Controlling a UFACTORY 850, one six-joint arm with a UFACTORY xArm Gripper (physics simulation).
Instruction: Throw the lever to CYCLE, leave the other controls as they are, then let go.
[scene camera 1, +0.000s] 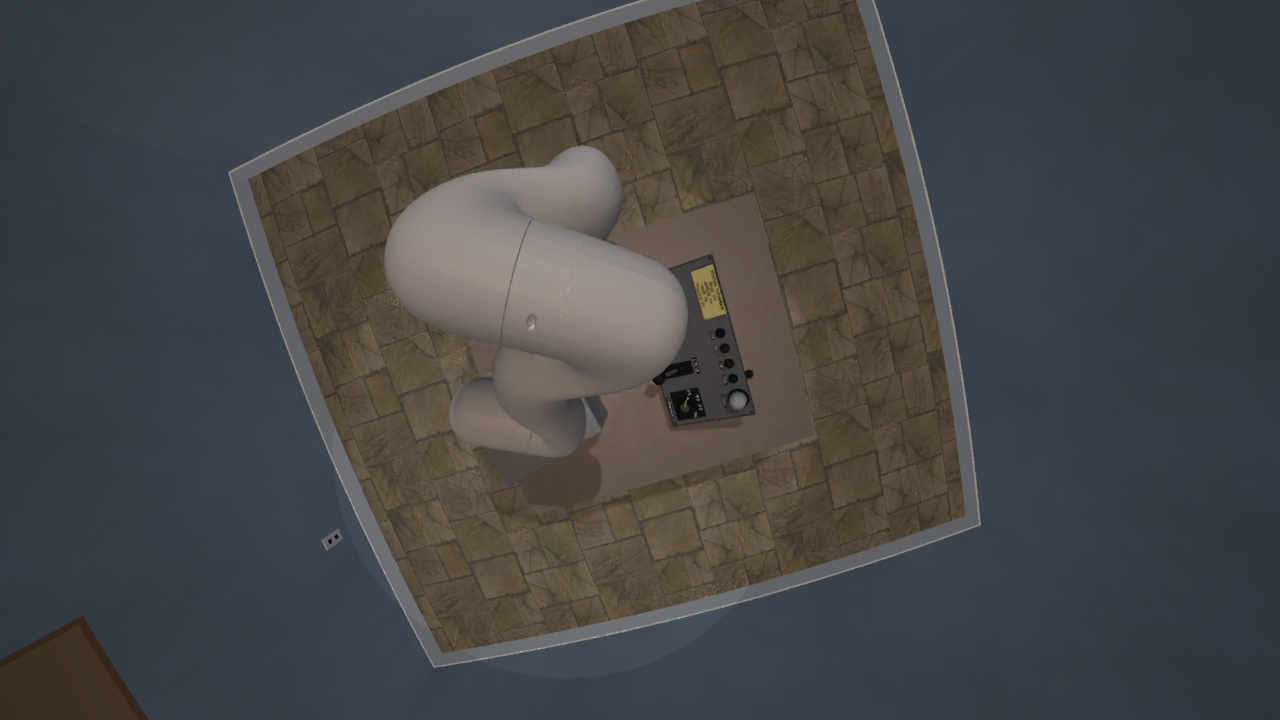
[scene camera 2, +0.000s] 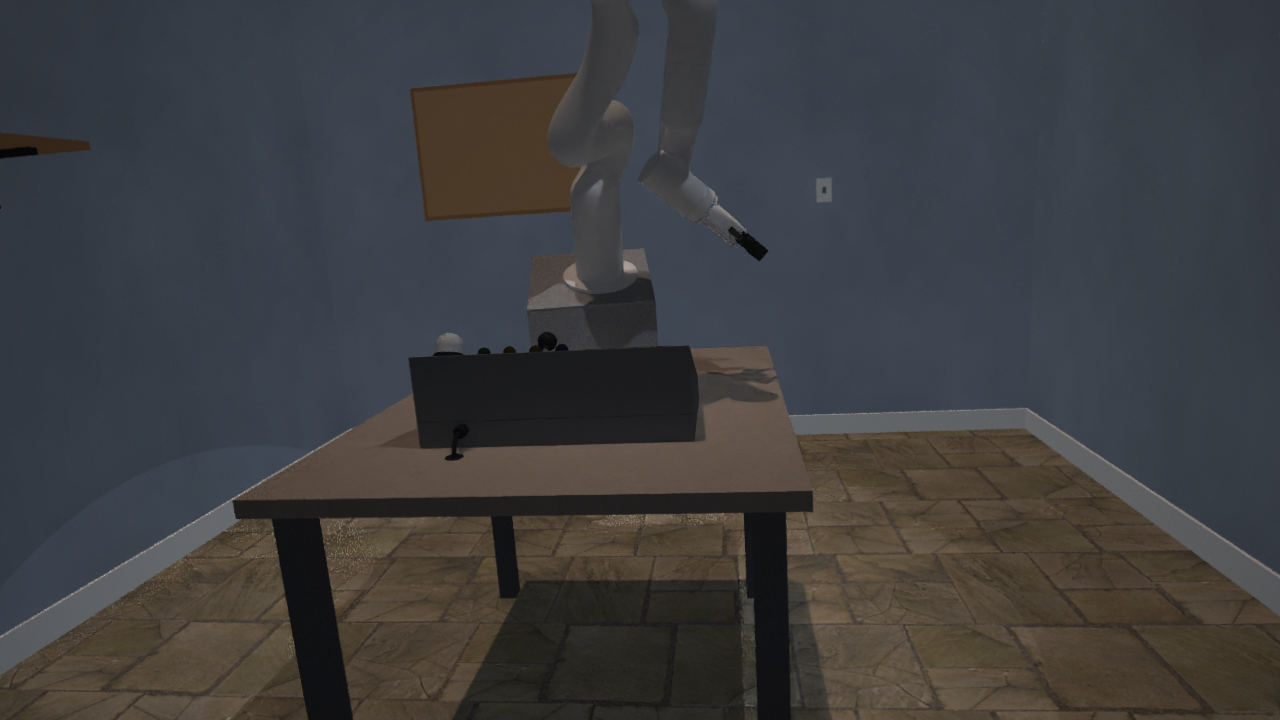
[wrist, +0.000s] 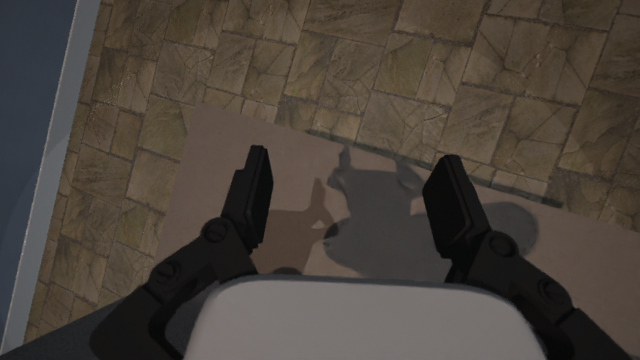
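The dark control box (scene camera 1: 707, 389) (scene camera 2: 554, 398) stands on the table. Its black lever, with a round knob (scene camera 1: 659, 378) (scene camera 2: 546, 340), sits in a slot on the box top and leans toward the robot's side. The CYCLE marking cannot be read. My gripper (scene camera 2: 759, 250) (wrist: 350, 168) is open, with nothing between its fingers. It hangs high above the table, off to the right of the box in scene camera 2, and is apart from the lever. The arm hides it in scene camera 1. The lever does not show in the wrist view.
The box also bears a dial with a yellow pointer (scene camera 1: 686, 402), a white round knob (scene camera 1: 737, 399), several small coloured buttons and a yellow label (scene camera 1: 708, 291). A small black hooked piece (scene camera 1: 749, 373) (scene camera 2: 458, 435) stands beside the box's side away from the robot.
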